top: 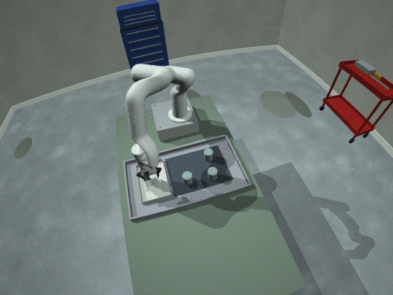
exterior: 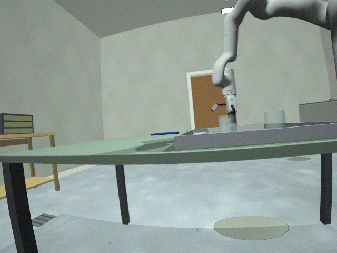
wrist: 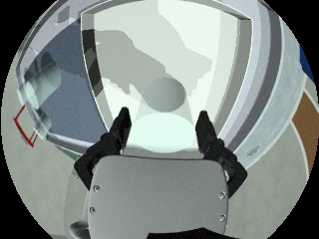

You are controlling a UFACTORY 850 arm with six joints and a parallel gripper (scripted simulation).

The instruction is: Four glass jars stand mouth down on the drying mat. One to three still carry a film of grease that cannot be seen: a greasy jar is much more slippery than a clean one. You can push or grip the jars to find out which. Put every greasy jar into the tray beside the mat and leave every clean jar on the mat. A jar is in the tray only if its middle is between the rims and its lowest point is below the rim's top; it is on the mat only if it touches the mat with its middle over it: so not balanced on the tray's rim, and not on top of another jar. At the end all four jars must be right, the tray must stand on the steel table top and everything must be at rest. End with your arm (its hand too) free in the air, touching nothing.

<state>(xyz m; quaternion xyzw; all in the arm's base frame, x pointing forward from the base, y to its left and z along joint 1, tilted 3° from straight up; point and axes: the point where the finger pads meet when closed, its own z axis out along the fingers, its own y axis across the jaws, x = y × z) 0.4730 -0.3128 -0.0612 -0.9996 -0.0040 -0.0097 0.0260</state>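
The white tray lies 50 mm below my hand. Round my hand: rimmed steel table top 210 mm to the left, 60 mm below, 10 mm ahead; dark drying mat 320 mm to the left, 50 mm below.
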